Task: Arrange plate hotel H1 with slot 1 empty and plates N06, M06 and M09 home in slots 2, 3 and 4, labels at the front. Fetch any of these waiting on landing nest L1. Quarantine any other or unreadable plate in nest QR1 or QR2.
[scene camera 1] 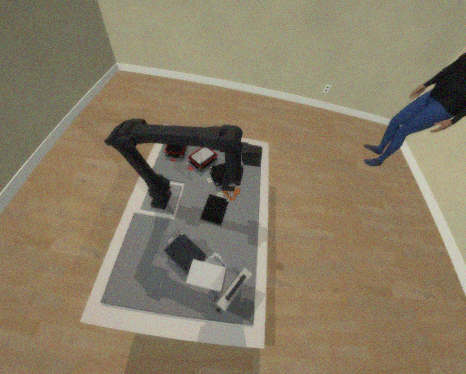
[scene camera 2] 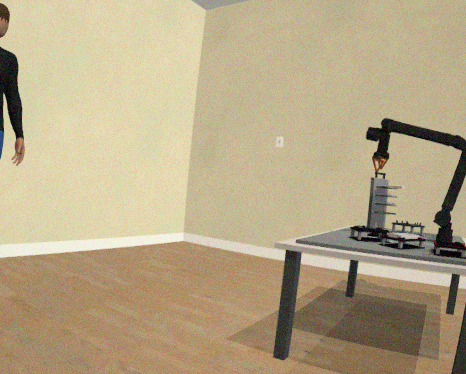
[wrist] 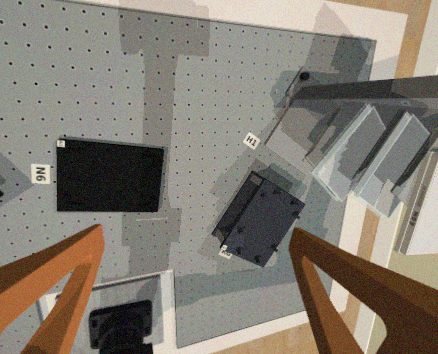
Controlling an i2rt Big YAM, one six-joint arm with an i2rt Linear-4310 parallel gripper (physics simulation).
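Places are measured from the arm's base along level axes (x ahead, y left, z up), in millimetres.
Where they show: gripper, fingertip midpoint: [scene camera 1: 233,191] [scene camera 2: 378,170] [wrist: 201,236]; arm's base, link origin: [scene camera 1: 161,199] [wrist: 122,320].
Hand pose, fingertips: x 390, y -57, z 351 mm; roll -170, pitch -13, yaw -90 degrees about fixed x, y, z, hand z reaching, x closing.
Observation:
Things, the pixels of their top centre, and the offset from my fingertips. "pt": a spot on its surface instead.
- black rectangle, surface spot: [wrist: 110,176] [scene camera 1: 216,208] pt 64 mm back, 66 mm left, 333 mm down
- red-edged nest, top centre: [scene camera 2: 449,242] [scene camera 1: 176,143] 429 mm back, 453 mm left, 299 mm down
- dark nest with small pins, top centre: [wrist: 268,229] [scene camera 1: 184,251] [scene camera 2: 408,221] 161 mm back, 220 mm right, 269 mm down
- black nest, top centre: [scene camera 2: 370,228] [scene camera 1: 225,170] 61 mm back, 315 mm left, 289 mm down
My gripper [scene camera 1: 231,194] [scene camera 2: 379,170] [wrist: 201,236] is open and empty, high above the table. Plate hotel H1 [scene camera 1: 233,290] [scene camera 2: 378,205] stands upright, its shelves stepping down one side; its lower shelves also show at the right of the wrist view. A white plate [scene camera 1: 206,275] [wrist: 425,210] sits at the hotel's top level; its label is too blurred to read surely. A black rectangle [scene camera 1: 215,209] [wrist: 110,176], a plate or nest, lies beside a label tag. A white plate [scene camera 1: 202,156] lies in a red-edged nest; another red-edged nest [scene camera 1: 175,149] looks dark. Their names and L1 are unreadable.
A dark nest with small pins [scene camera 1: 185,251] [wrist: 265,220] stands close beside the hotel. Another black nest [scene camera 1: 218,174] and a black block [scene camera 1: 252,154] are near the table's far end. The arm's base [scene camera 1: 160,198] stands at the table's left side. A person [scene camera 1: 425,110] stands off the table.

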